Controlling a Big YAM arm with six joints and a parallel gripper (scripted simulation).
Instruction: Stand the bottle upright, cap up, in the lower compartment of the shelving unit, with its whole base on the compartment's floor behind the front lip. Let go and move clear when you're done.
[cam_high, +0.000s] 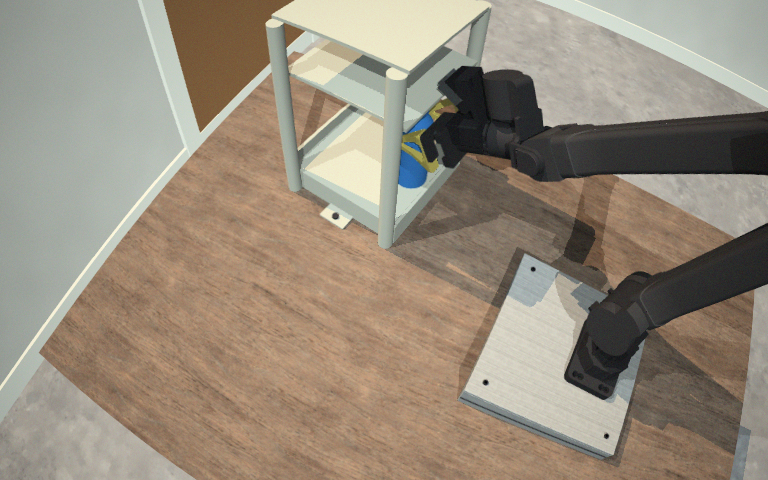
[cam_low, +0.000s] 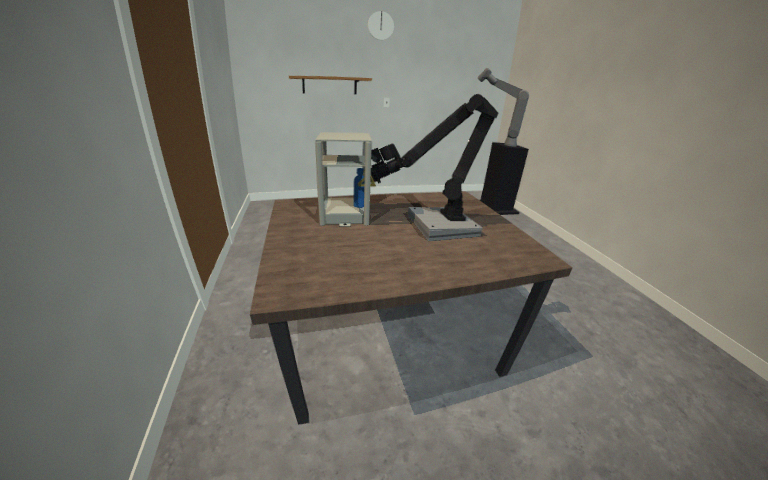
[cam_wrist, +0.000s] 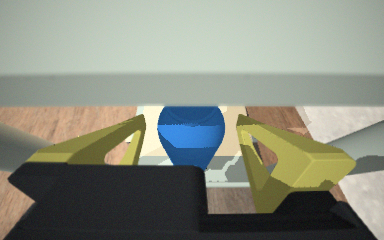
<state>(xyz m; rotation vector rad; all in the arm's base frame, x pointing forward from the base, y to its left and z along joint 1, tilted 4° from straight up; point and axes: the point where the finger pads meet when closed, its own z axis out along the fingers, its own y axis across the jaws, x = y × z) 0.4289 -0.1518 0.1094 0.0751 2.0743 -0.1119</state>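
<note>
Right now my hand is right at the blue bottle.
</note>
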